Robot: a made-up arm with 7 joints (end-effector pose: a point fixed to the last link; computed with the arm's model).
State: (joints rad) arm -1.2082 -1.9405 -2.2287 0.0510 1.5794 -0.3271 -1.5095
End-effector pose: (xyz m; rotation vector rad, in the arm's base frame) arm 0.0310 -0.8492 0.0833 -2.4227 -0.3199 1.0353
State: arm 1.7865 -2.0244 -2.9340 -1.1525 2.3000 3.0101 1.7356
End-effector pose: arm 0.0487 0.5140 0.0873 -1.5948 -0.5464 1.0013
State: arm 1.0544 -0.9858 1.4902 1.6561 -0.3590 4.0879 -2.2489
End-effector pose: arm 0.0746 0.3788 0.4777 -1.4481 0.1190 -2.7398
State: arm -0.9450 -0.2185 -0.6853 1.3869 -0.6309 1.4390 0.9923
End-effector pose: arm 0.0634 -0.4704 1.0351 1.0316 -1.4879 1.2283
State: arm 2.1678 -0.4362 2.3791 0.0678 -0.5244 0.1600 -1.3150
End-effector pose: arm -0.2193 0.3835 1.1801 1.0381 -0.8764 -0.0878
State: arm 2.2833 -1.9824 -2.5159 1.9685 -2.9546 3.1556 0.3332
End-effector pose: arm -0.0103 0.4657 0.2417 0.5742 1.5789 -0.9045
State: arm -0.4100 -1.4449 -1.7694 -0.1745 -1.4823 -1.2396 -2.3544
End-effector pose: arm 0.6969 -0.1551 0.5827 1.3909 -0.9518 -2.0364
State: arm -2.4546 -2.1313 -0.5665 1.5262 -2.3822 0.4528 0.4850
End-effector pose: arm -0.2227 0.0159 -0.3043 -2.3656 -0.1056 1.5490
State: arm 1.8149 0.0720 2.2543 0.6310 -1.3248 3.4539 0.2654
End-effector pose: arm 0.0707 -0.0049 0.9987 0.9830 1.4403 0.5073
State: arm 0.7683 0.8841 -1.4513 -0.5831 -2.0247 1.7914 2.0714
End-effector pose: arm -0.3393 -0.1092 0.9821 -0.8906 -0.5397 2.0533
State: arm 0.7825 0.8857 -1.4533 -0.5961 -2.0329 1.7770 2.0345
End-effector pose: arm -0.3397 -0.1132 0.9824 -0.8922 -0.5696 2.0100
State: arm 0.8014 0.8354 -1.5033 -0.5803 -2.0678 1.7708 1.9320
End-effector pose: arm -0.2997 -0.1116 1.0128 -0.7641 -0.5779 1.9085
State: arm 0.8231 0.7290 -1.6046 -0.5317 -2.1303 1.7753 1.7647
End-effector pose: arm -0.2122 -0.1002 1.0648 -0.5287 -0.5276 1.7223
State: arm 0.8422 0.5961 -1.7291 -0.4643 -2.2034 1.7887 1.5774
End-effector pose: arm -0.0999 -0.0810 1.1082 -0.2946 -0.4136 1.4692
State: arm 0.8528 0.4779 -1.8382 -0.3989 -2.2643 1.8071 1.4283
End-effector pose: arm -0.0016 -0.0632 1.1277 -0.1363 -0.2864 1.2297
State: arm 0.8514 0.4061 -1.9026 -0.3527 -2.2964 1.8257 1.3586
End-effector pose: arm 0.0556 -0.0538 1.1309 -0.0553 -0.1999 1.0935
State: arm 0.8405 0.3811 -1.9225 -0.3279 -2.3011 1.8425 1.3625
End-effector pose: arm 0.0749 -0.0519 1.1292 -0.0192 -0.1622 1.0734
